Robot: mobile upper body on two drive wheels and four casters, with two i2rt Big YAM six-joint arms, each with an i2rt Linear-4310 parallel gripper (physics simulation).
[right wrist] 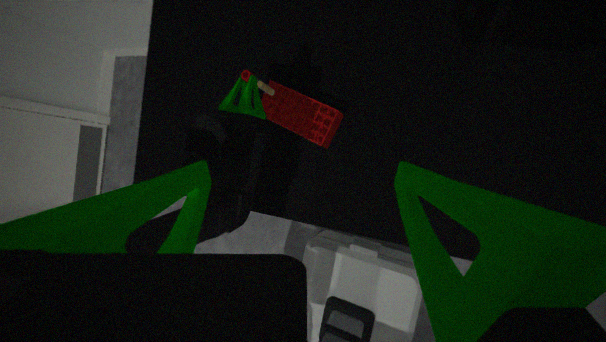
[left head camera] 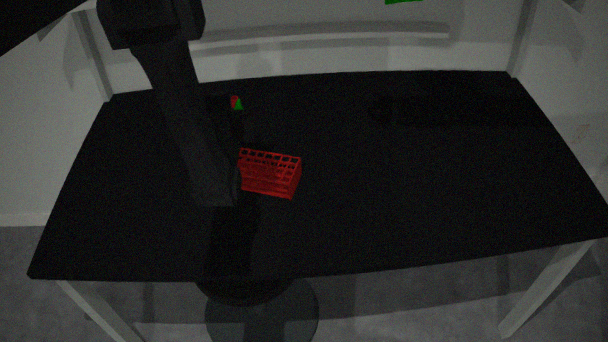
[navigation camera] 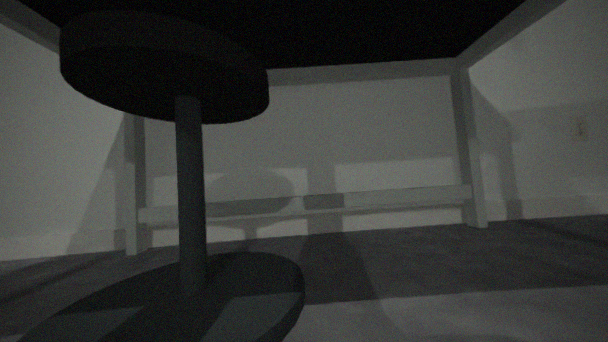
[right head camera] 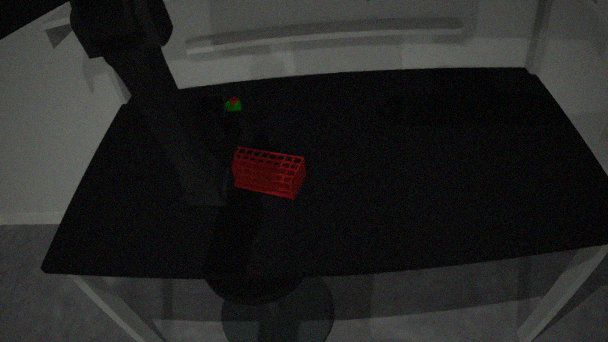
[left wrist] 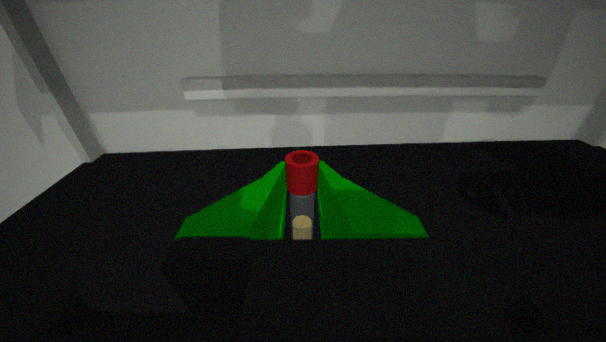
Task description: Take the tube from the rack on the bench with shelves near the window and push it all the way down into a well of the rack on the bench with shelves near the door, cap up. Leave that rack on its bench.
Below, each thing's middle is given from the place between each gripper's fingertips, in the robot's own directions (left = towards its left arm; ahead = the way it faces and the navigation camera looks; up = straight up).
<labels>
The tube with red cap [left wrist: 301, 166] is 34 cm below my right hand, 25 cm to the left of it and 13 cm ahead of it. The rest, counted from my right hand: red tube rack [right head camera: 284, 181] (48 cm below, 22 cm to the left, 10 cm ahead).
My left gripper is now 5 cm above the tube with red cap. The rest, counted from my left hand: red tube rack 19 cm below, 3 cm to the right, 3 cm behind.
</labels>
